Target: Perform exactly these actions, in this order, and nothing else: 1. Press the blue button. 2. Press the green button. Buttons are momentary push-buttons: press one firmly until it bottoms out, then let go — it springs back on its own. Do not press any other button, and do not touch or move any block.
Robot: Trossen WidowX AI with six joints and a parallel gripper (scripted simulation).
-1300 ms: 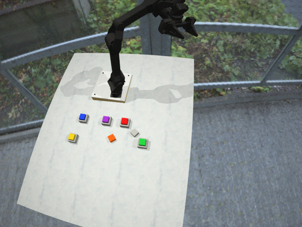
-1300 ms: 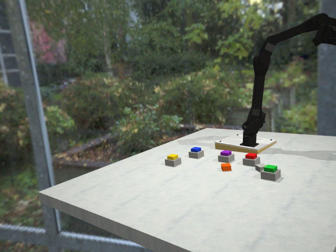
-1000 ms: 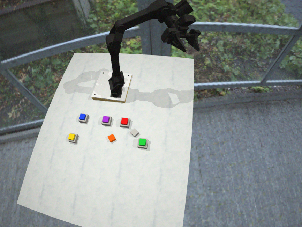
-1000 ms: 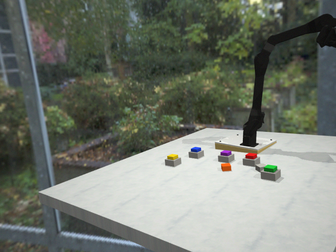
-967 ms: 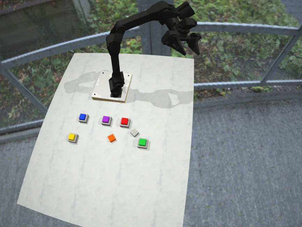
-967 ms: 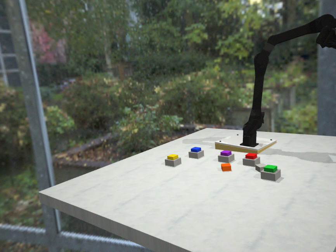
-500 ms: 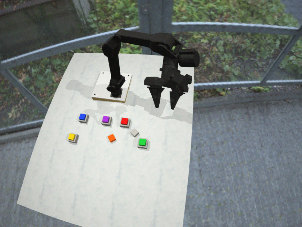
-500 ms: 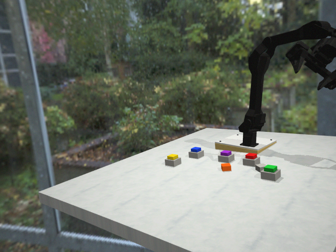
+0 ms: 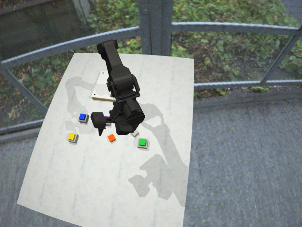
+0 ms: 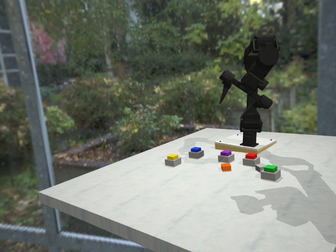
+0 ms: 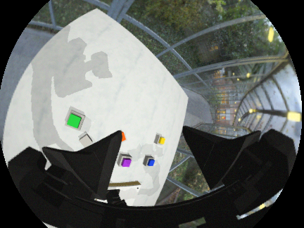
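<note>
Now: the blue button 160 mm behind my gripper tip, 240 mm to the right of it and 200 mm below it. Also, from my gripper tip: red button: 150 mm behind, 10 mm to the left, 200 mm below; green button: 40 mm behind, 110 mm to the left, 200 mm below; orange block: 60 mm behind, 50 mm to the right, 220 mm below.
</note>
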